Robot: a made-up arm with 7 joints.
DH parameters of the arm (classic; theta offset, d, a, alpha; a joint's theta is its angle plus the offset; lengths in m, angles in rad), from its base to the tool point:
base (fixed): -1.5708 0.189 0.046 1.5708
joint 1: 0 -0.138 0.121 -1.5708
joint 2: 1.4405 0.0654 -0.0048 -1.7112
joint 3: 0 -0.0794 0.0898 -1.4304
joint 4: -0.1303 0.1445 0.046 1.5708
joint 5: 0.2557 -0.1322 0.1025 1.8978
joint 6: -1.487 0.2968 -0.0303 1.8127
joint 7: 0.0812 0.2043 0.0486 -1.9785
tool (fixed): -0.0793 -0.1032 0 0
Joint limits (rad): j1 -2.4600..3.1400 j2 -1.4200..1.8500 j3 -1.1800..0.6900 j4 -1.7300..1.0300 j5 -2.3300..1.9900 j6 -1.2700..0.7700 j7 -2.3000..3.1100
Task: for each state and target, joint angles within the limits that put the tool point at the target. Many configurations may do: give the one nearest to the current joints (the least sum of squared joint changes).
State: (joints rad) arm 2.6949 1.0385 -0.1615 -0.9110 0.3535 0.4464 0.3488
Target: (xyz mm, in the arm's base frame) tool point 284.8 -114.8 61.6
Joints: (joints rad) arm 2.6564 1.3021 0.1100 -1.2987 0.5549 -0.1736 -0.0253
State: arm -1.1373 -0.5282 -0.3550 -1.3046 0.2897 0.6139 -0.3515
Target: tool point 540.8 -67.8 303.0
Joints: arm -0.7398 0.3440 -0.2168 -1.5944 0.5135 0.7700 0.1901
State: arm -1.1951 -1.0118 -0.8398 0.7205 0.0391 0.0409 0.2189
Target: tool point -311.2 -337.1 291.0
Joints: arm -0.3963 -1.4200 -1.1288 0.2641 0.2404 0.5574 0.7395
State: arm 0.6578 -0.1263 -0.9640 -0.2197 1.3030 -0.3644 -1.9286
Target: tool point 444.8 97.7 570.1
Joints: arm 0.7881 -0.1362 -0.9922 -0.0842 1.4561 -0.3917 -2.1045
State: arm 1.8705 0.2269 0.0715 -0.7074 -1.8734 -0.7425 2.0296
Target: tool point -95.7 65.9 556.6
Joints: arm 1.9948 0.0363 0.1534 -0.3738 -1.6692 -1.0209 2.0685
